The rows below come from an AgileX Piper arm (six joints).
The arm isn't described. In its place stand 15 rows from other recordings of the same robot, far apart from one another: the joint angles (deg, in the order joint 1, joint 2, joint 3, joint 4, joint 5, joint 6), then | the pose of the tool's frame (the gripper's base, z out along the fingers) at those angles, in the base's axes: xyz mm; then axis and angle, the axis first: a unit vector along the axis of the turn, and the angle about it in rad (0 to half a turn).
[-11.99 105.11 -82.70 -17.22 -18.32 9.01] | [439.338 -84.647 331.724 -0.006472 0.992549 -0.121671 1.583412]
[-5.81 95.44 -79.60 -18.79 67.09 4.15] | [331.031 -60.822 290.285 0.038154 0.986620 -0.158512 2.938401]
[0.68 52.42 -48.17 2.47 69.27 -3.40] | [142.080 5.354 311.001 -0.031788 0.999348 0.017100 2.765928]
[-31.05 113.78 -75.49 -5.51 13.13 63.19] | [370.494 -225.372 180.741 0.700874 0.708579 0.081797 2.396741]
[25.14 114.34 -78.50 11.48 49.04 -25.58] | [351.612 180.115 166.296 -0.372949 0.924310 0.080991 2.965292]
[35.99 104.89 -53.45 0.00 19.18 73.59] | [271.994 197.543 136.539 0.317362 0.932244 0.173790 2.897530]
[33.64 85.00 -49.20 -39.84 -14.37 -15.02] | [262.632 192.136 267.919 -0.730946 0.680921 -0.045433 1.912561]
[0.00 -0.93 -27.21 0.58 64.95 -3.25] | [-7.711 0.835 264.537 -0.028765 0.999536 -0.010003 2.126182]
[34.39 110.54 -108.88 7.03 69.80 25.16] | [341.175 246.186 327.651 -0.070420 0.985337 0.155411 2.847378]
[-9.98 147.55 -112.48 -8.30 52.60 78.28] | [489.663 -96.761 45.709 0.666696 0.745196 -0.014085 2.968338]
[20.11 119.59 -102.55 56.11 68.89 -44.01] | [393.661 219.183 265.550 -0.357955 0.827670 0.432240 2.817022]
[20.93 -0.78 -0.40 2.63 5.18 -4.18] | [51.248 20.004 208.194 -0.194186 0.966000 0.170692 1.582798]
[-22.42 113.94 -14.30 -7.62 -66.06 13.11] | [217.446 -77.783 70.252 0.244463 0.969652 -0.003527 2.068951]
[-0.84 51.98 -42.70 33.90 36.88 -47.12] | [177.801 27.856 321.814 -0.241234 0.966963 0.082392 2.173799]
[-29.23 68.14 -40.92 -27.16 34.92 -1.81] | [182.706 -129.485 253.861 0.080395 0.963253 -0.256282 2.706534]
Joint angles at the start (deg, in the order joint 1, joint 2, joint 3, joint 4, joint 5, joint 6):
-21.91 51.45 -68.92 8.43 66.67 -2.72
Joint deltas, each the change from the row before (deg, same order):
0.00 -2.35 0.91 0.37 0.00 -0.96
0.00 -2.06 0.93 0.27 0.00 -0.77
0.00 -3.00 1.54 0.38 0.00 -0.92
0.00 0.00 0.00 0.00 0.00 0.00
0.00 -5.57 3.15 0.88 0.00 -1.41
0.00 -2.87 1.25 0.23 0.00 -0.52
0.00 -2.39 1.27 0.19 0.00 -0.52
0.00 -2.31 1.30 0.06 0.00 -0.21
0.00 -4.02 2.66 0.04 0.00 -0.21
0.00 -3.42 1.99 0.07 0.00 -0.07
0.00 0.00 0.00 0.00 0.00 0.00
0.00 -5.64 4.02 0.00 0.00 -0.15
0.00 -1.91 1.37 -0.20 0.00 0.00
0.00 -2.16 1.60 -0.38 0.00 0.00
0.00 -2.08 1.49 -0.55 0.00 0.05
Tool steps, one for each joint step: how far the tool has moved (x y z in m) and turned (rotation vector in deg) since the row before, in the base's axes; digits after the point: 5 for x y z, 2 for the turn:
-0.01037 0.00474 0.00112 -0.91 -1.33 0.80
-0.00891 0.00400 -0.00005 -0.76 -1.03 0.62
-0.01260 0.00566 -0.00158 -0.92 -1.35 0.76
0.00000 0.00000 0.00000 0.00 0.00 0.00
-0.02216 0.01028 -0.00605 -1.27 -2.34 1.28
-0.01160 0.00502 -0.00219 -0.83 -1.50 0.42
-0.00908 0.00395 -0.00336 -0.69 -1.03 0.39
-0.00847 0.00350 -0.00397 -0.50 -0.93 0.15
-0.01343 0.00546 -0.00956 -0.65 -1.24 0.13
-0.01120 0.00461 -0.00752 -0.54 -1.34 0.08
0.00000 0.00000 0.00000 0.00 0.00 0.00
-0.01557 0.00626 -0.01712 -0.73 -1.48 0.07
-0.00486 0.00164 -0.00619 -0.35 -0.44 -0.12
-0.00515 0.00148 -0.00743 -0.49 -0.41 -0.23
-0.00483 0.00109 -0.00710 -0.58 -0.40 -0.37

